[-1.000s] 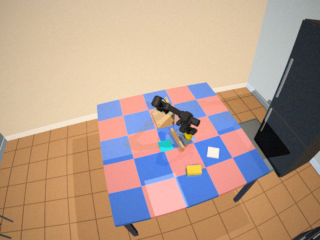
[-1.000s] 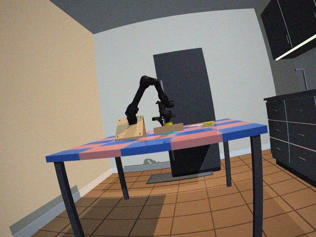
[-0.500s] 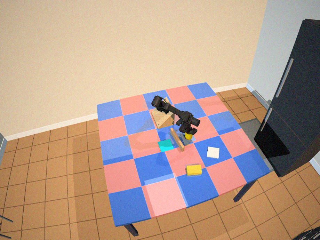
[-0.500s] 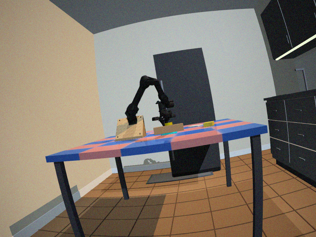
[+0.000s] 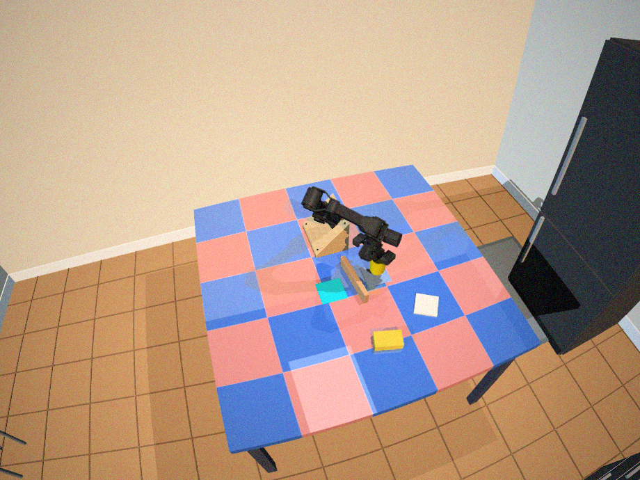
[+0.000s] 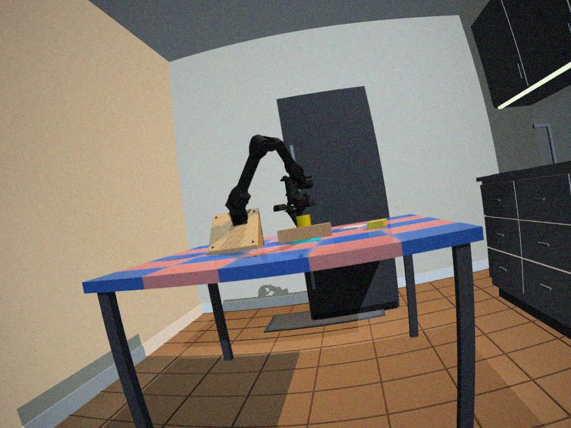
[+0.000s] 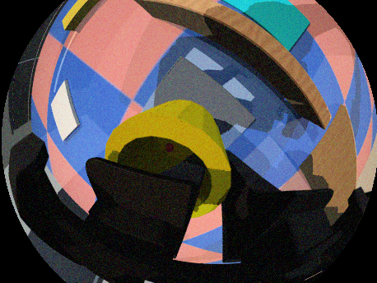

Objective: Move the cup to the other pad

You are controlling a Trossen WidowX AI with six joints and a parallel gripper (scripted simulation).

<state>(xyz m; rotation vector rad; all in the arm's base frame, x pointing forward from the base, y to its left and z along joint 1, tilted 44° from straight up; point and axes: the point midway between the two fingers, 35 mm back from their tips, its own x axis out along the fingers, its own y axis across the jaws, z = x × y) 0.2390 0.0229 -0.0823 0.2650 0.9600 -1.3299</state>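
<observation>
Right now my gripper tip is 30 mm short of the red marble, 30 mm to the right of it and 20 mm above it. The rest, counted from my gripper tip: cyan pad (30 mm ahead, 200 mm to the right, 70 mm below); then wooden bar (30 mm ahead, 100 mm to the right, 40 mm below); then yellow cup (20 mm ahead, 10 mm to the left).
</observation>
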